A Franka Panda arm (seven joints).
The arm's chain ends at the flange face. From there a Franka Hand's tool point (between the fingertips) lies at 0.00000 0.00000 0.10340 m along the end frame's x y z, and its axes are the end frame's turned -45 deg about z.
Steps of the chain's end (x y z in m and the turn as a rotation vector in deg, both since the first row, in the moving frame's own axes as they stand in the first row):
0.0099, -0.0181, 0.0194, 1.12, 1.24, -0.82
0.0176, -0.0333, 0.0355, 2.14, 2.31, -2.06
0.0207, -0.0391, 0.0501, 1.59, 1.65, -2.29
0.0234, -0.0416, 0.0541, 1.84, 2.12, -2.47
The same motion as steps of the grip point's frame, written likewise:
0.0228, -0.0057, 0.0194, -0.08, 1.67, -0.82
0.0417, -0.0110, 0.0353, -0.12, 3.15, -2.06
0.0464, -0.0130, 0.0500, -0.04, 2.29, -2.29
0.0510, -0.0126, 0.0540, -0.20, 2.80, -2.47

